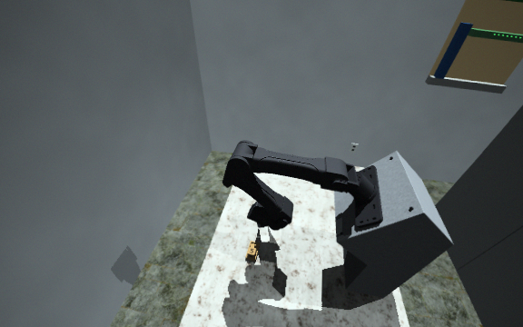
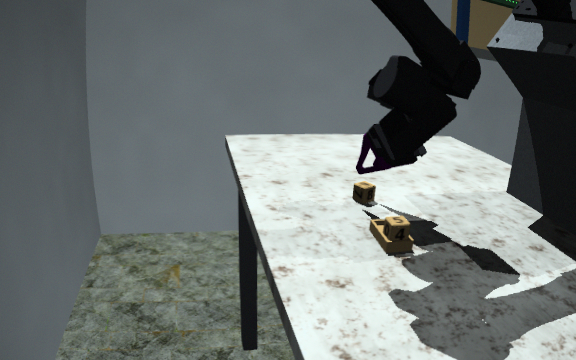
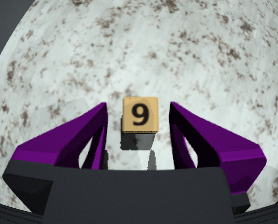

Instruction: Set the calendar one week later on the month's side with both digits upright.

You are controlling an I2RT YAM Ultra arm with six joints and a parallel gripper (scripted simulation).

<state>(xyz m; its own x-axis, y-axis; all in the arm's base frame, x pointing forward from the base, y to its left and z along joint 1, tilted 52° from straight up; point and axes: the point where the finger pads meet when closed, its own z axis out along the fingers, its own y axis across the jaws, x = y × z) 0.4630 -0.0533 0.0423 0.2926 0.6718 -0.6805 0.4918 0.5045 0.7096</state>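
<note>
My gripper is now 50 mm above the wooden digit cube and 10 mm to the left of it.
</note>
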